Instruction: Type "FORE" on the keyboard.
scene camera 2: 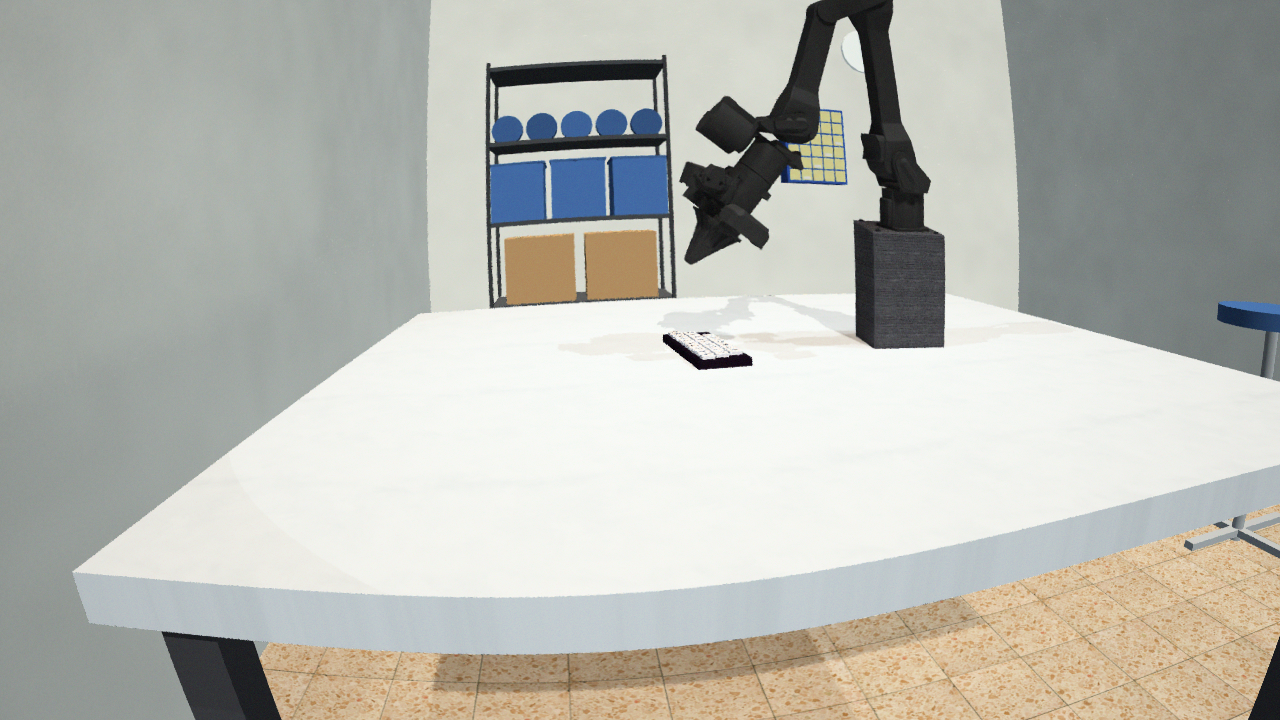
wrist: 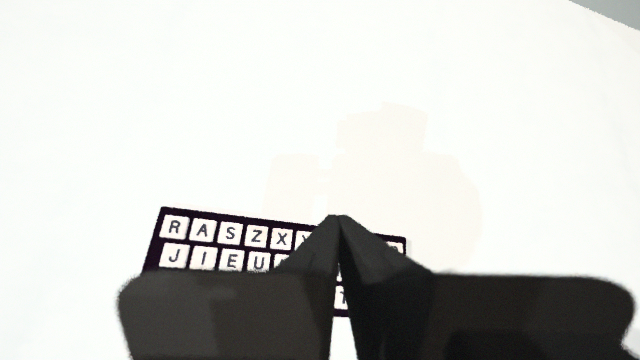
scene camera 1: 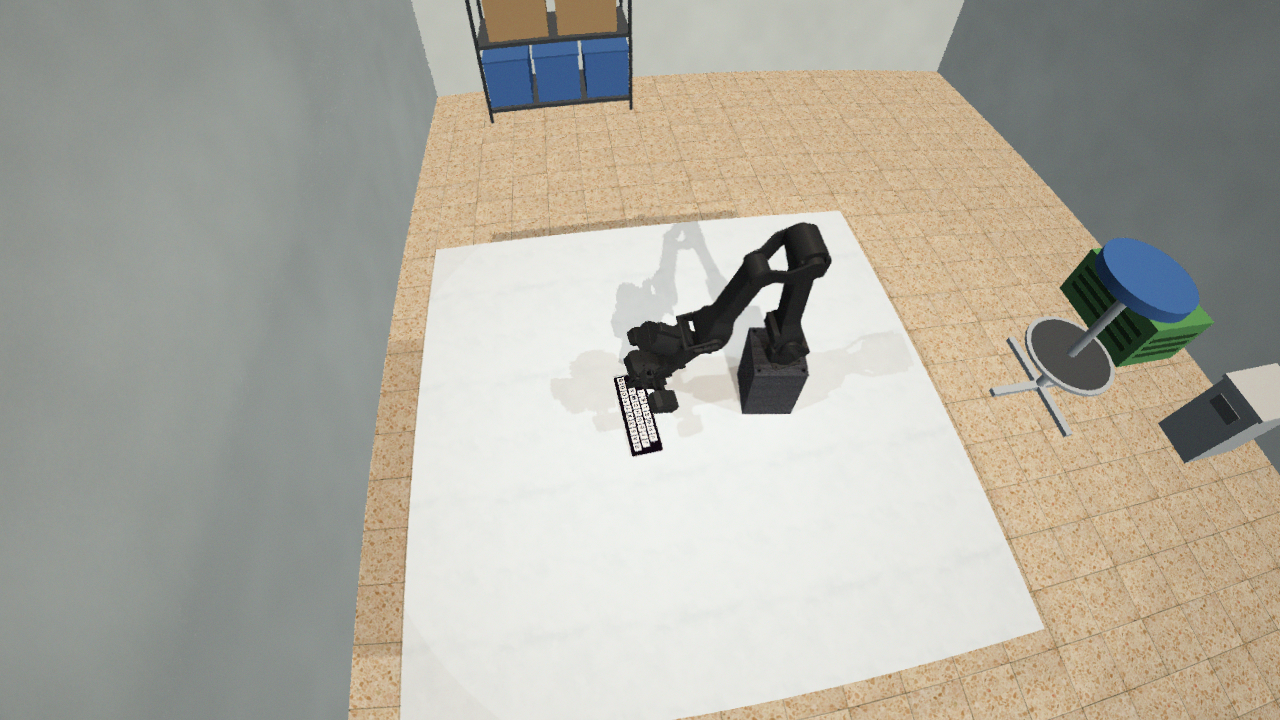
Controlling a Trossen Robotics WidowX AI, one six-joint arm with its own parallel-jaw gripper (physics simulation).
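Places are measured from the arm's base along level axes (x ahead, y up, z right), in centimetres.
Pixels of known places: gripper, fingertip midpoint: (scene camera 2: 687,262) (wrist: 336,224) (scene camera 1: 628,386); arm's base, origin of the base link: (scene camera 2: 903,228) (scene camera 1: 781,354).
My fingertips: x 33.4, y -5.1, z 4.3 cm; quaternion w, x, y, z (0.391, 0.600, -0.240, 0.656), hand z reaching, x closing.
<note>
For each thing: its top centre in the pictures, then the offset to it from my fingertips. Level surfaces: height alone.
- small black keyboard, middle of its top: (wrist: 290,266) (scene camera 2: 703,341) (scene camera 1: 637,410) dx -1.9, dy -10.8, dz -0.4 cm
- X key, middle of its top: (wrist: 281,238) dx +0.2, dy -10.8, dz -1.3 cm
- table, its level: dy -12.4 cm
A small black keyboard (scene camera 1: 639,428) (scene camera 2: 708,347) (wrist: 216,243) with white keys lies flat on the white table. In the wrist view its R key (wrist: 174,227) is at the top left, and its E key (wrist: 232,260) is in the row below. My gripper (scene camera 1: 635,386) (scene camera 2: 689,259) (wrist: 336,224) is shut and empty, pointing down, high above the table. In the wrist view its fingertips overlap the keyboard's top edge, right of the X key (wrist: 281,237). The F and O keys cannot be read; the fingers cover several keys there.
The arm's dark base block (scene camera 1: 771,385) (scene camera 2: 899,286) stands on the table (scene camera 1: 716,555) (scene camera 2: 626,474), right of the keyboard in both scene views. A shelf rack (scene camera 2: 669,192) stands behind the table. A blue stool (scene camera 1: 1146,278) and a green crate (scene camera 1: 1168,342) are on the floor at the right.
</note>
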